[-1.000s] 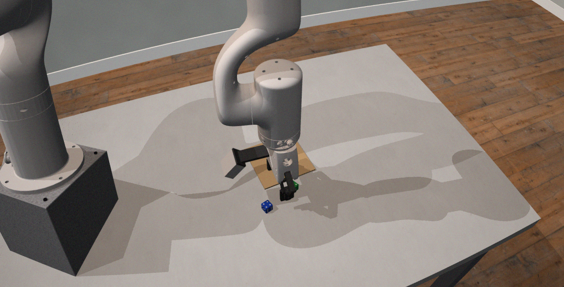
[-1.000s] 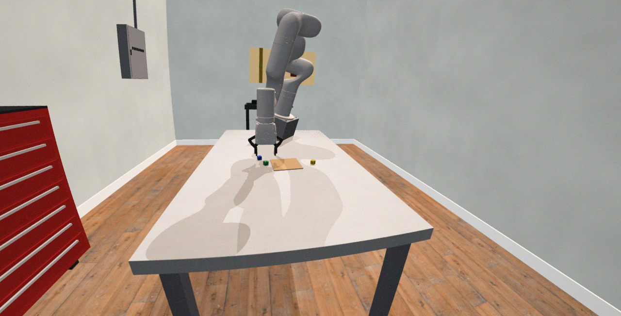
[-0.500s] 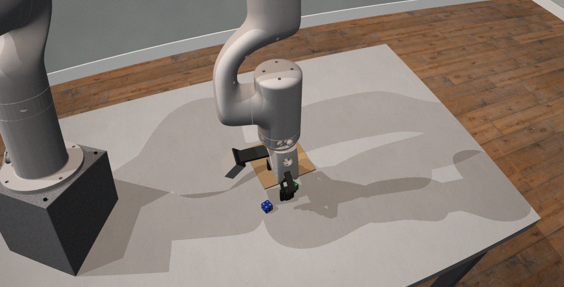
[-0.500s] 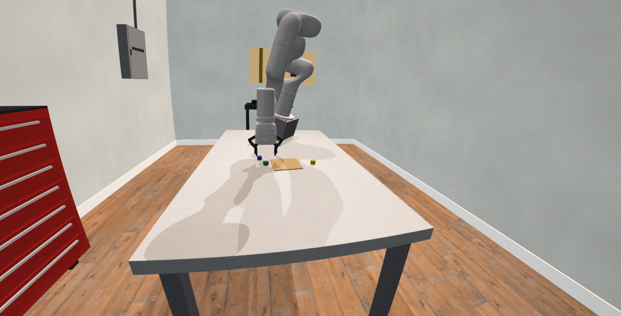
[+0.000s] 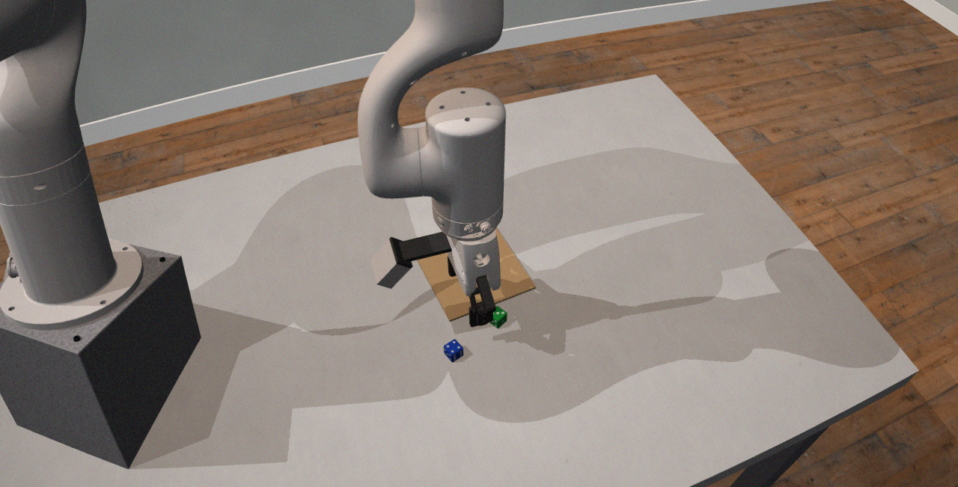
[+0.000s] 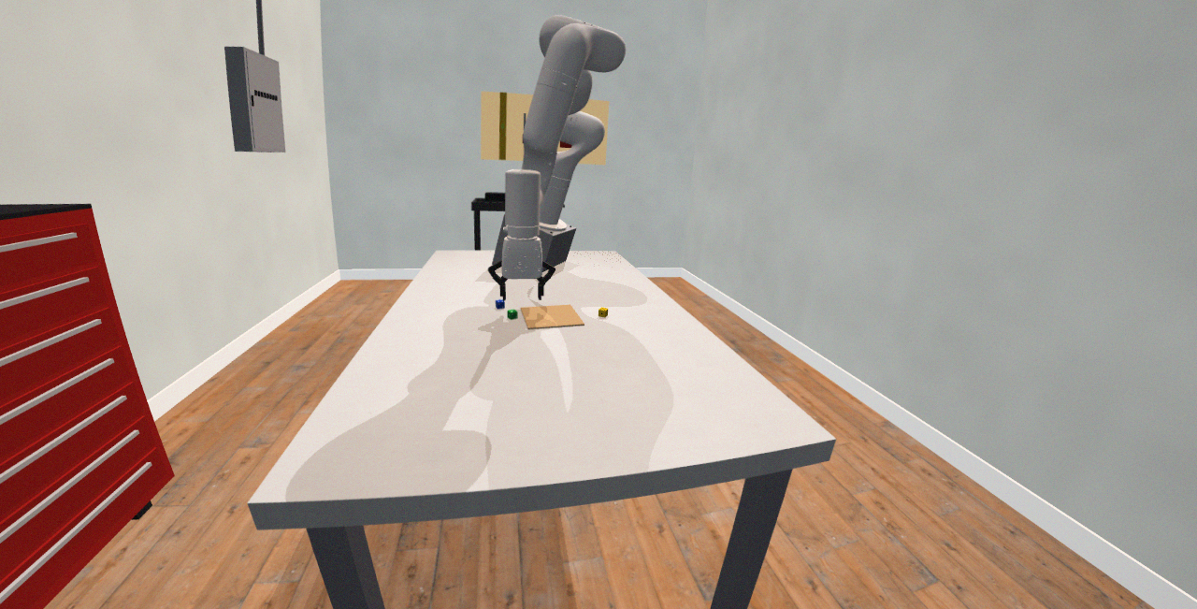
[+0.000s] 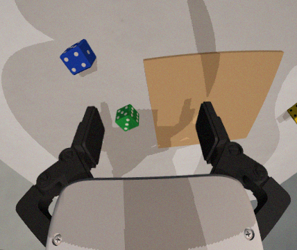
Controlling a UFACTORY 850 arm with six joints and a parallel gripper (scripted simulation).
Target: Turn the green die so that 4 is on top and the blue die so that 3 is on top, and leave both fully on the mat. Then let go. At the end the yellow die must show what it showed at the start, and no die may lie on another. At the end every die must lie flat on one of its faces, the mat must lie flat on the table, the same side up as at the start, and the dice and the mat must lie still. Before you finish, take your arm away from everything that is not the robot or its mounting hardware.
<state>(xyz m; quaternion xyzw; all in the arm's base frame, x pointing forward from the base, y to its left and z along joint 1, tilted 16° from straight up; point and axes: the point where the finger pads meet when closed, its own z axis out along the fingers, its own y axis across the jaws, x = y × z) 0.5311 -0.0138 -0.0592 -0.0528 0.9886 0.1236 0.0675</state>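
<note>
Right now the green die is 40 mm below my hand, 30 mm ahead of it and 20 mm to the right of it. From my hand the other things lie so: blue die (60 mm to the right, 40 mm below, 40 mm behind); then tan mat (80 mm to the left, 50 mm below, 20 mm ahead); then yellow die (210 mm to the left, 40 mm below, 10 mm ahead).
</note>
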